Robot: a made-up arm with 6 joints. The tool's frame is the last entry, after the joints. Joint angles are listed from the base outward.
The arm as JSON. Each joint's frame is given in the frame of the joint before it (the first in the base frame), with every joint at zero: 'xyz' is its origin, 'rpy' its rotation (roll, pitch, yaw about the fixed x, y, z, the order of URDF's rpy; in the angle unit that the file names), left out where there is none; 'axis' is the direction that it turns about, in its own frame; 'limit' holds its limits. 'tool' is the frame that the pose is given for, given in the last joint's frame.
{
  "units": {
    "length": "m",
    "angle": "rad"
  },
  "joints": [
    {
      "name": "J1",
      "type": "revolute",
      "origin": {
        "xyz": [
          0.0,
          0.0,
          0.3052
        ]
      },
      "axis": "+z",
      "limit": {
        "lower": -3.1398,
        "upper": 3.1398
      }
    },
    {
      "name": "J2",
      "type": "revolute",
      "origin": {
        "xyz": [
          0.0,
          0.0,
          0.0
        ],
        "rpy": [
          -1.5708,
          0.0,
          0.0
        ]
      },
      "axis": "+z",
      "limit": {
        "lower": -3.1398,
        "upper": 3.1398
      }
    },
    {
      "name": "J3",
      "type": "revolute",
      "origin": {
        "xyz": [
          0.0,
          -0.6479,
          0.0
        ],
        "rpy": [
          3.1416,
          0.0,
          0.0
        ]
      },
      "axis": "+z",
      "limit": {
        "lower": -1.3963,
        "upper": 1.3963
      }
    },
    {
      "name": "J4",
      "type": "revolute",
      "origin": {
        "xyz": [
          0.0,
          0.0,
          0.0
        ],
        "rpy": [
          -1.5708,
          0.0,
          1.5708
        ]
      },
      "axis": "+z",
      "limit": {
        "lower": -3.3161,
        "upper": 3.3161
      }
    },
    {
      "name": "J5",
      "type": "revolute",
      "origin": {
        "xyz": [
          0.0,
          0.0,
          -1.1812
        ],
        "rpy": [
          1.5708,
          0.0,
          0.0
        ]
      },
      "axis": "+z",
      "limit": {
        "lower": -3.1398,
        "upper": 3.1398
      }
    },
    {
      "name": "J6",
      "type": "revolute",
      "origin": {
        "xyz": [
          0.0,
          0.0,
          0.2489
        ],
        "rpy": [
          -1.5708,
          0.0,
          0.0
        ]
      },
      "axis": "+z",
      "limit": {
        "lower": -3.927,
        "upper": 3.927
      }
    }
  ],
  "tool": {
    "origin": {
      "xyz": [
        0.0,
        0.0,
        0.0
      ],
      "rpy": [
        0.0,
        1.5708,
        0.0
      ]
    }
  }
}
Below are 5 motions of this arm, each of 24 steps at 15 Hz.
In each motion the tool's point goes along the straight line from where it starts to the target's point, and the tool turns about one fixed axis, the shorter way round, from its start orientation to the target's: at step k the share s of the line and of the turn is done. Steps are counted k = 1, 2, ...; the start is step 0. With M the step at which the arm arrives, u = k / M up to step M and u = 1 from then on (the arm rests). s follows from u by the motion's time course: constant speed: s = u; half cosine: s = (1 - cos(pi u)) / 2; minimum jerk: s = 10 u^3 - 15 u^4 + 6 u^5.
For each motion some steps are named. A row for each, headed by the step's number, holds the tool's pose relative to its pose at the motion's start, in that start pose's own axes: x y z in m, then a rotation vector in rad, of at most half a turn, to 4 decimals.
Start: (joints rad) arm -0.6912 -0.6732 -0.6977 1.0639 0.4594 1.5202
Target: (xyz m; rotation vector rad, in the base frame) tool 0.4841 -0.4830 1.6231 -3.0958 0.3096 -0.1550
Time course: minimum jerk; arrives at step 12
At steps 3, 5, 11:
3: 0.0053 -0.0406 -0.0513 -0.0490 -0.0122 -0.0055
5: 0.0178 -0.1359 -0.1716 -0.1640 -0.0410 -0.0185
11: 0.0510 -0.3899 -0.4926 -0.4707 -0.1176 -0.0530

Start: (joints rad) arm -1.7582 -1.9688 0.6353 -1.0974 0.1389 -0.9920
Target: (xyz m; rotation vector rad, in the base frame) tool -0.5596 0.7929 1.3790 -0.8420 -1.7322 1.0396
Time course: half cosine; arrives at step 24
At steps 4, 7, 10, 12, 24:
4: -0.0278 -0.0283 0.0653 -0.0341 -0.0256 0.0098
7: -0.0813 -0.0826 0.1906 -0.0997 -0.0747 0.0285
10: -0.1540 -0.1566 0.3611 -0.1889 -0.1415 0.0540
12: -0.2077 -0.2112 0.4872 -0.2548 -0.1909 0.0729
24: -0.4155 -0.4225 0.9743 -0.5097 -0.3817 0.1457

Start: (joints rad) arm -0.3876 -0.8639 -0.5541 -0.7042 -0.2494 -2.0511
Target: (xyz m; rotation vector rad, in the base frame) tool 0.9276 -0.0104 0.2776 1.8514 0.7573 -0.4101
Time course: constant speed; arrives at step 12
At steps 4, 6, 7, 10, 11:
4: 0.0621 -0.2432 0.1400 -0.2499 -0.0427 -0.3231
6: 0.0932 -0.3649 0.2100 -0.3748 -0.0641 -0.4847
7: 0.1087 -0.4257 0.2450 -0.4373 -0.0747 -0.5655
10: 0.1553 -0.6081 0.3499 -0.6247 -0.1068 -0.8078
11: 0.1708 -0.6689 0.3849 -0.6872 -0.1175 -0.8886

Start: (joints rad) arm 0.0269 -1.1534 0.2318 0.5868 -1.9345 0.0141
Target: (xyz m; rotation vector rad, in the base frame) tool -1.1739 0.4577 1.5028 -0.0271 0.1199 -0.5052
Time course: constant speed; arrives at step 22
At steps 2, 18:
2: -0.0629 0.0237 -0.0593 0.0040 -0.0377 0.0053
18: -0.5661 0.2130 -0.5340 0.0356 -0.3393 0.0479

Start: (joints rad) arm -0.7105 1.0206 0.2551 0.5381 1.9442 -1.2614
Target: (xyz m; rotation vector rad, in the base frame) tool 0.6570 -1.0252 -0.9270 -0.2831 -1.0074 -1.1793
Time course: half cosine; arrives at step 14
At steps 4, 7, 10, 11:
4: -0.1618 0.0108 -0.0582 -0.2855 -0.0923 -0.1869
7: -0.4297 0.0287 -0.1546 -0.7584 -0.2450 -0.4965
10: -0.6976 0.0465 -0.2509 -1.2313 -0.3978 -0.8060
11: -0.7657 0.0511 -0.2754 -1.3513 -0.4366 -0.8846

